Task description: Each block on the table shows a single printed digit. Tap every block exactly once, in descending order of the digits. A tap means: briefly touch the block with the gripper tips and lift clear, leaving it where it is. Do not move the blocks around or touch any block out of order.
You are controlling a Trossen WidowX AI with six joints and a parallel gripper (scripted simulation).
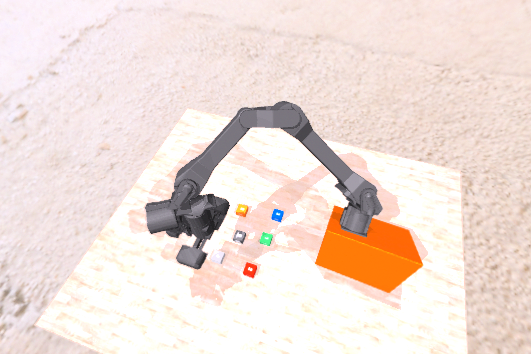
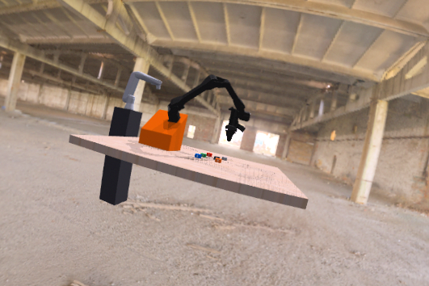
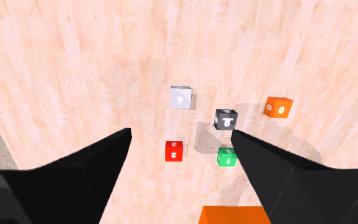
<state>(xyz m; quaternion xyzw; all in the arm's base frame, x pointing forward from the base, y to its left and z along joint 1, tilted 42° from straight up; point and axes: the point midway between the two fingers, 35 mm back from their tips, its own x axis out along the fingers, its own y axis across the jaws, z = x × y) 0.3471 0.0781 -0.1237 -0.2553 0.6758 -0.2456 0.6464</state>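
Now: the dark grey block 12 cm below my gripper tip, 9 cm to the right of it and 4 cm behind it. The rest, counted from my gripper tip: red block: 12 cm below, 11 cm behind; then green block: 12 cm below, 12 cm behind, 11 cm to the right; then orange block: 18 cm to the right, 12 cm below, 1 cm behind.
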